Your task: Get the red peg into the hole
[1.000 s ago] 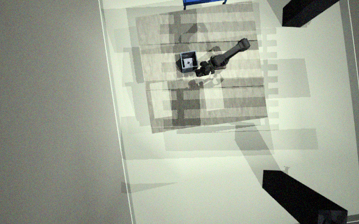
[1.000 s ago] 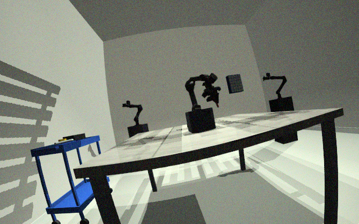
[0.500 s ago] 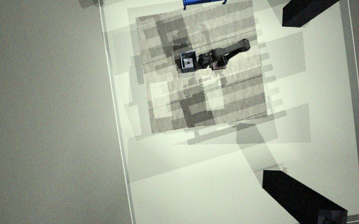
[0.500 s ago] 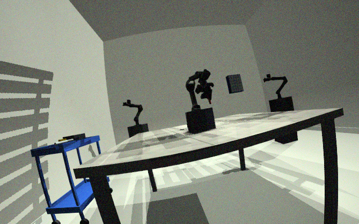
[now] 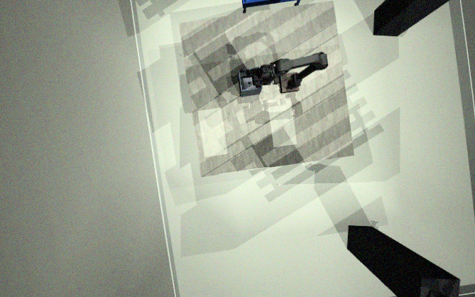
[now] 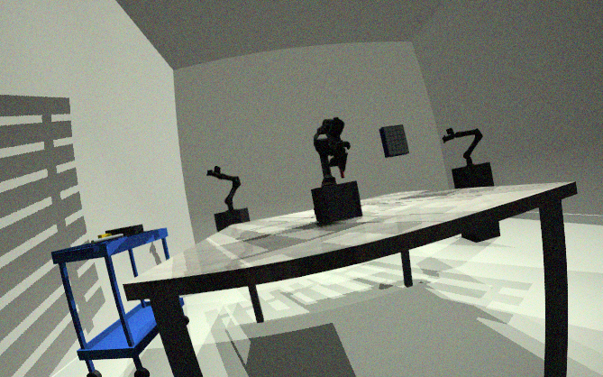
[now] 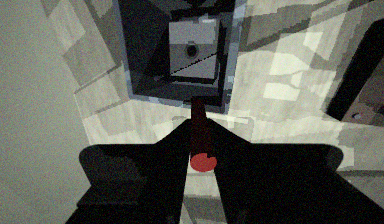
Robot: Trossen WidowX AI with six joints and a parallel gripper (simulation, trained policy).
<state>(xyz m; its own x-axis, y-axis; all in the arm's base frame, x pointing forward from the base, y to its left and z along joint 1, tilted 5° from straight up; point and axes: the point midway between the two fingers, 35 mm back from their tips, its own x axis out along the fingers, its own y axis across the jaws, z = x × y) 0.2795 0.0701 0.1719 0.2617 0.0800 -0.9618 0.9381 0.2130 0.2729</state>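
The grey plate is 70 mm ahead of my gripper tip, 60 mm to the right of it and 140 mm below it. Round my gripper tip: red peg 10 mm to the right, 10 mm above.
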